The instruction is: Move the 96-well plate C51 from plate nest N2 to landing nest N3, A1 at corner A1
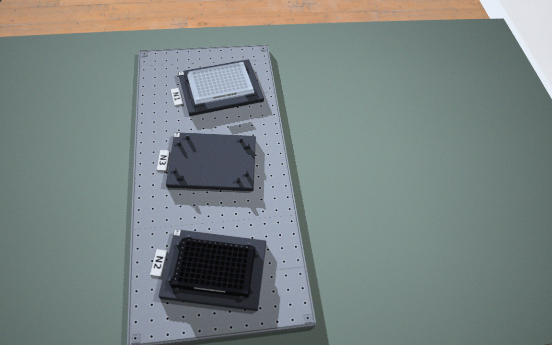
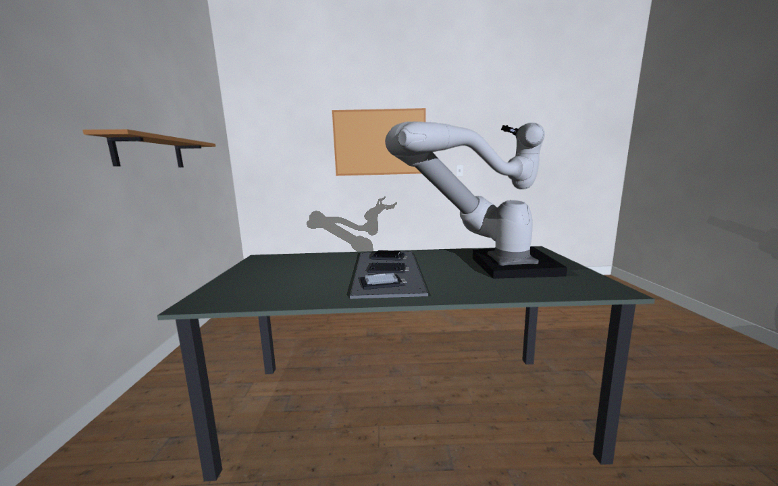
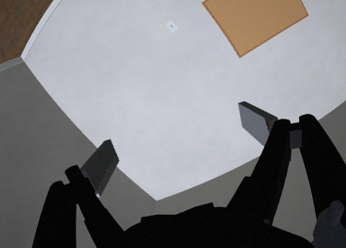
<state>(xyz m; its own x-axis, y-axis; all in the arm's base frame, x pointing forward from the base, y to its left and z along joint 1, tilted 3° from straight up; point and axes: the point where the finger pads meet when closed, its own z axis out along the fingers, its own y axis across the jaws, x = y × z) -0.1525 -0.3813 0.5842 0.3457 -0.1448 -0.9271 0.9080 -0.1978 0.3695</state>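
My hand is 730 mm short of the black 96-well plate C51, 620 mm above it and 130 mm to the right of it. Round my hand: plate nest N2 (730 mm ahead, 630 mm below, 130 mm to the left); N2 label (640 mm below, 640 mm ahead, 150 mm to the left); N3 label (650 mm ahead, 640 mm below, 360 mm to the left).
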